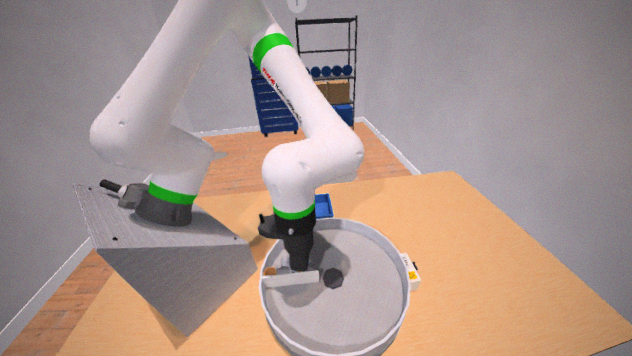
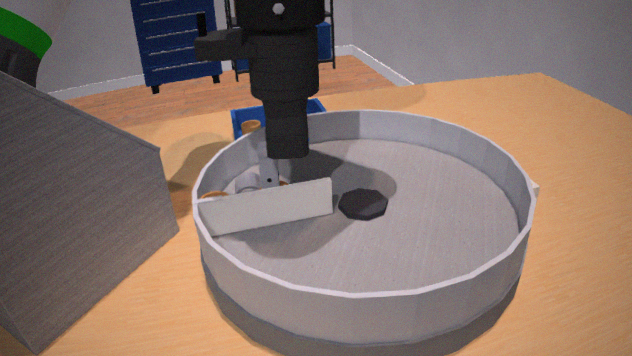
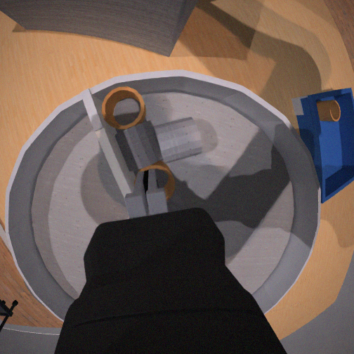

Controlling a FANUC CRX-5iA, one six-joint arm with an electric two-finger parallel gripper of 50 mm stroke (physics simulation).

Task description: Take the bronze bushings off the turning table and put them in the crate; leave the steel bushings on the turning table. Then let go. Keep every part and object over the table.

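Pixels of known places: gripper, fingertip midpoint: (image 1: 294, 271) (image 2: 271, 193); arm's base at its link origin: (image 1: 164, 215).
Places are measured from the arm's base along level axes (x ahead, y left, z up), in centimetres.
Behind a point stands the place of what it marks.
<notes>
My gripper (image 3: 147, 180) (image 2: 270, 183) {x 37.0, y -4.7, z -17.5 cm} is down beside the divider on the turning table (image 1: 365, 305) {x 57.2, y -12.4, z -20.8 cm} (image 2: 400, 245) {x 51.3, y -13.3, z -20.8 cm} (image 3: 62, 235). It is shut on the wall of a bronze bushing (image 3: 170, 181) (image 2: 284, 183) {x 38.8, y -3.1, z -17.2 cm}, which the fingers partly cover; its lower end is hidden. Another bronze bushing (image 3: 105, 108) (image 2: 215, 194) {x 29.9, y -3.8, z -17.4 cm} (image 1: 270, 271) {x 29.4, y -3.9, z -19.1 cm} stands upright near the rim, by the divider. Two steel bushings lie between and beside them: a dark one (image 3: 140, 145) and a lighter one (image 3: 181, 139). The blue crate (image 1: 323, 206) {x 44.4, y 33.7, z -25.6 cm} (image 2: 317, 106) {x 46.6, y 34.0, z -21.6 cm} (image 3: 332, 145) holds a bronze bushing (image 2: 251, 127) {x 33.1, y 26.6, z -21.8 cm} (image 3: 328, 110).
A white divider (image 1: 291, 278) {x 36.7, y -7.1, z -17.1 cm} (image 2: 270, 207) {x 36.8, y -7.0, z -18.0 cm} (image 3: 114, 160) runs inward from the raised rim. A black hub (image 1: 333, 278) {x 48.6, y -5.0, z -20.0 cm} (image 2: 363, 204) {x 48.4, y -5.4, z -20.0 cm} is at the turntable's centre. The metal robot pedestal (image 1: 175, 280) {x 11.6, y -16.1, z -5.4 cm} (image 2: 75, 200) {x 15.0, y -10.8, z -12.3 cm} stands at the left. A white control box (image 1: 411, 275) {x 71.9, y -3.9, z -20.3 cm} is right of the turntable.
</notes>
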